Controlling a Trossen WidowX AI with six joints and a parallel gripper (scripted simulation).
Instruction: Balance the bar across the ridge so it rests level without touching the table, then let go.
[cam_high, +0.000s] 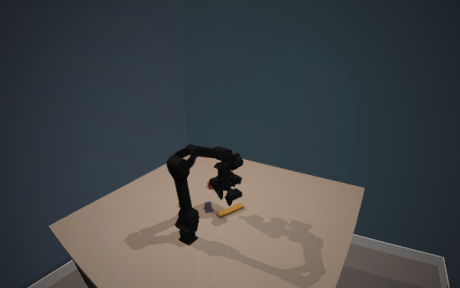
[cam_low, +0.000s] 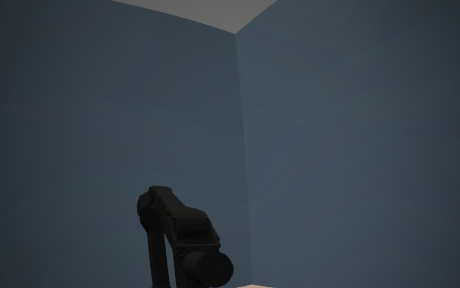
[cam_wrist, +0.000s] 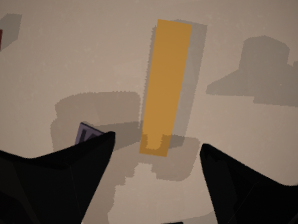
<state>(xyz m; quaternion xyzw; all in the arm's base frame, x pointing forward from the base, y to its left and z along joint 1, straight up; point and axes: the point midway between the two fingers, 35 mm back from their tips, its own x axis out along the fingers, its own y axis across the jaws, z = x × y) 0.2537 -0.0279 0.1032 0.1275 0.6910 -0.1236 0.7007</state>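
The orange bar is 60 mm below my gripper tip, 20 mm ahead of it and 10 mm to the right of it. The rest, counted from my gripper tip: small red cube: 210 mm to the left, 160 mm ahead, 50 mm below; then small blue cube: 220 mm to the left, 70 mm behind, 50 mm below.
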